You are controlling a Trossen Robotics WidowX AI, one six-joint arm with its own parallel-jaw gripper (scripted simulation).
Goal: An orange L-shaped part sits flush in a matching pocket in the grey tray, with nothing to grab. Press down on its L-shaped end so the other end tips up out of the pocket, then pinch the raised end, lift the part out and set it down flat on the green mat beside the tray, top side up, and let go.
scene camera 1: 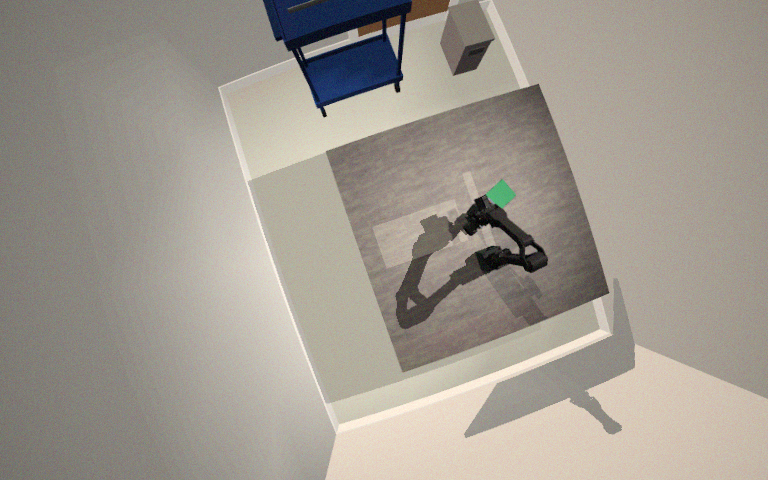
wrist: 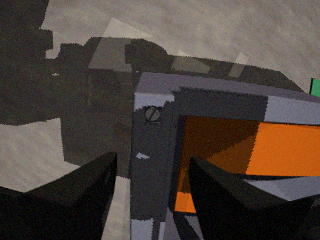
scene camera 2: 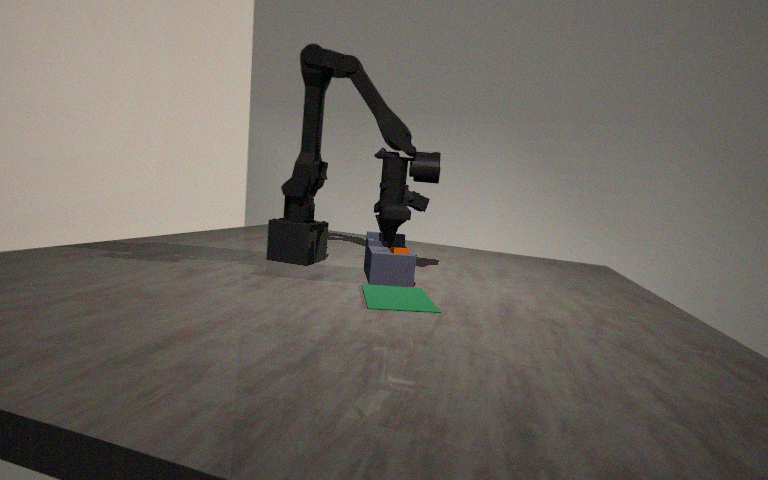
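Wrist view has my gripper. Pictures show my gripper, plus a green mat.
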